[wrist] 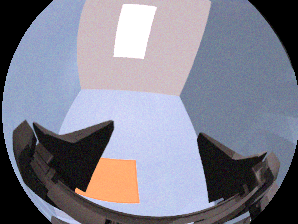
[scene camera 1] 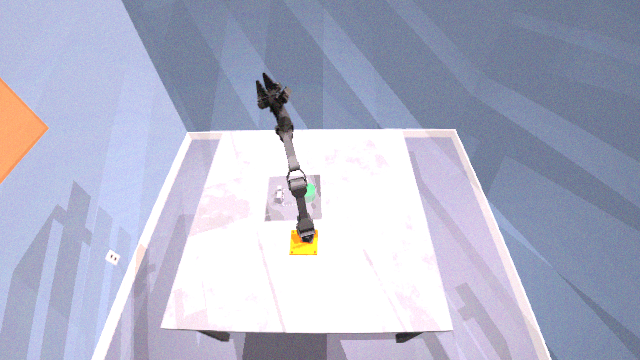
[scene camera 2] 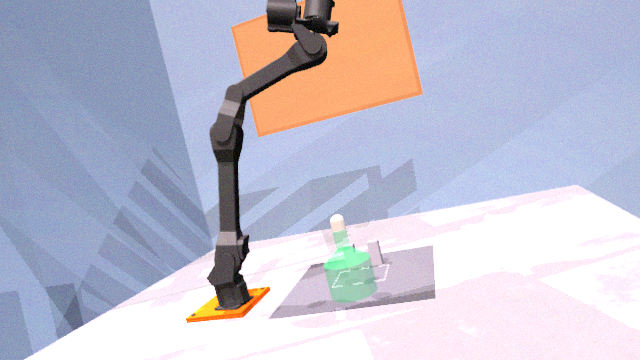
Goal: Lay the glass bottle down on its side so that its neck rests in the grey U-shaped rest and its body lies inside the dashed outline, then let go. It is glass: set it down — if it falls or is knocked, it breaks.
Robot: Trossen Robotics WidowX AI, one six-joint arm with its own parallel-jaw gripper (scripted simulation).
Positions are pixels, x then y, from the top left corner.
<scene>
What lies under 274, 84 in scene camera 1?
My gripper.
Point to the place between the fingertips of my gripper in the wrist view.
157, 131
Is my gripper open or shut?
Open.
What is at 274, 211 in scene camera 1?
A grey mat.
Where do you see a grey mat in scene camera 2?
410, 277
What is my gripper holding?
Nothing.
</scene>
